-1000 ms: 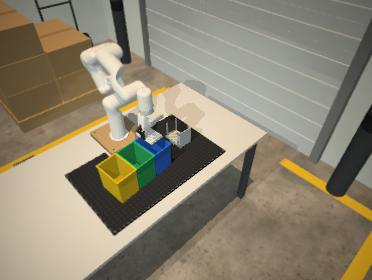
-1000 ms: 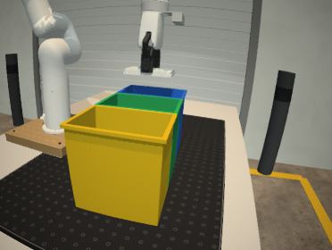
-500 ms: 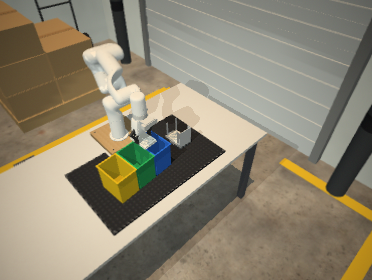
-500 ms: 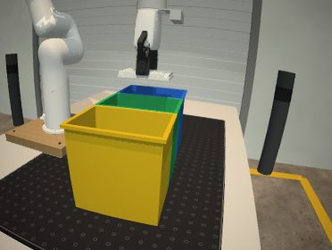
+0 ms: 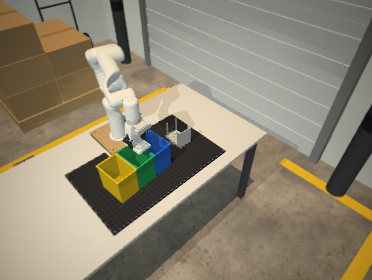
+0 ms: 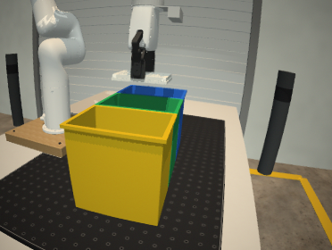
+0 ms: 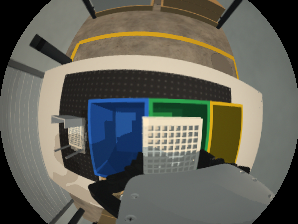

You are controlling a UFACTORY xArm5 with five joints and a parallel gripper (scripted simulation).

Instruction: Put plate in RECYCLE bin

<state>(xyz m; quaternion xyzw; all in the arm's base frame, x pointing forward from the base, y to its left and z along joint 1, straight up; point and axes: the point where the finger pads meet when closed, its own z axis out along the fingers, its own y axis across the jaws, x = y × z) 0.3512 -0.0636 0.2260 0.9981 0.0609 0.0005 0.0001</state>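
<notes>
Now: the yellow bin 30 mm ahead of my hand, 160 mm to the right of it and 160 mm below it. The rest, counted from my hand: green bin 10 mm ahead, 30 mm to the right, 160 mm below; then blue bin 100 mm to the left, 160 mm below; then 96-well plate 10 mm below.
</notes>
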